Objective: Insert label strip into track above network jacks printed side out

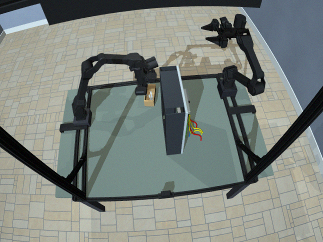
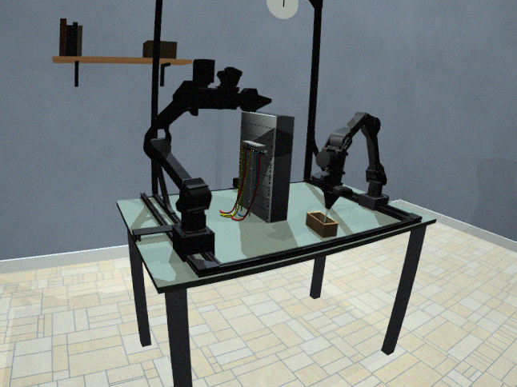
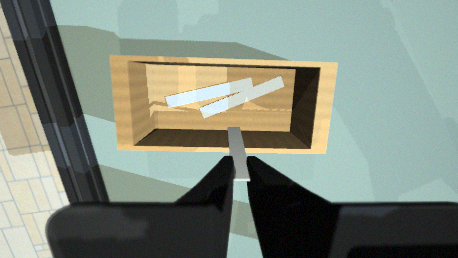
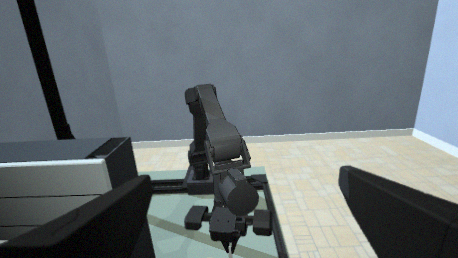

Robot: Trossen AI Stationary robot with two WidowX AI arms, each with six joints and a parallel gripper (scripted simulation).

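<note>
Now: the blue-white label strip 1 cm to the right of my left hand and 5 cm below it. The rest, counted from my left hand: box: 3 cm to the right, 10 cm below.
</note>
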